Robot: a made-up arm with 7 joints.
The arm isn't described. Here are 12 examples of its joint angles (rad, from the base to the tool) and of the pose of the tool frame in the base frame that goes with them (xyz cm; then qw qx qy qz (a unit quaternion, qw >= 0)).
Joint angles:
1: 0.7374 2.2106 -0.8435 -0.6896 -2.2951 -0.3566 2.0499
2: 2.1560 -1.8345 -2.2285 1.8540 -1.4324 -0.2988 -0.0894
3: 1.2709 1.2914 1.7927 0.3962 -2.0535 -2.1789 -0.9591
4: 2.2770 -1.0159 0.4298 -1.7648 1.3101 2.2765 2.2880
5: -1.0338 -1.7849 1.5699 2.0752 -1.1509 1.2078 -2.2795
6: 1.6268 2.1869 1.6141 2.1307 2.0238 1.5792 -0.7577
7: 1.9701 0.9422 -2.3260 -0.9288 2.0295 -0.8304 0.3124
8: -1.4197 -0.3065 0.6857 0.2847 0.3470 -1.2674 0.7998
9: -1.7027 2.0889 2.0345 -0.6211 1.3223 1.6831 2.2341
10: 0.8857 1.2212 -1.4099 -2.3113 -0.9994 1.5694 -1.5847
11: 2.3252 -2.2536 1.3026 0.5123 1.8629 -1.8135 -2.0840
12: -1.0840 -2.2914 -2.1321 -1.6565 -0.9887 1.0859 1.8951
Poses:
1: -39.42 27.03 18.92 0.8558 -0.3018 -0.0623 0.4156
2: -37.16 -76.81 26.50 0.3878 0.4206 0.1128 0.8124
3: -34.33 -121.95 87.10 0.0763 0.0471 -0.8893 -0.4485
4: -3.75 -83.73 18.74 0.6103 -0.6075 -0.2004 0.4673
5: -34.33 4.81 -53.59 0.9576 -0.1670 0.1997 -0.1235
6: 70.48 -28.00 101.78 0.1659 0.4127 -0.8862 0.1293
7: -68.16 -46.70 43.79 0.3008 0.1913 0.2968 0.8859
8: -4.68 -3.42 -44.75 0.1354 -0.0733 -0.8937 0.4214
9: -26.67 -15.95 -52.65 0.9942 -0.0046 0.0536 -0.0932
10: -4.84 26.75 82.29 0.1103 0.0909 0.9290 -0.3414
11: 39.82 52.78 88.19 0.4989 -0.1378 -0.6803 0.5190
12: -14.92 -27.35 -34.28 0.2156 -0.1950 0.8128 -0.5049
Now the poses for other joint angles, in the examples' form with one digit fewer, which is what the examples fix.
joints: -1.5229 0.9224 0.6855 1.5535 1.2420 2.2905 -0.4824
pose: -8.5 -67.1 -86.7 0.844 0.245 -0.241 -0.411
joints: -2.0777 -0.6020 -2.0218 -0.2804 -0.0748 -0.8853 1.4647
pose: -0.2 -67.9 -8.1 0.058 -0.739 -0.072 -0.668
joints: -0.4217 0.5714 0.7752 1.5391 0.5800 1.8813 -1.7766
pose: -52.0 -52.6 1.0 0.557 0.817 -0.033 -0.148
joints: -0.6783 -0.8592 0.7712 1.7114 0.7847 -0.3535 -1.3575
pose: -38.2 -87.7 -125.0 0.202 -0.195 -0.209 -0.937
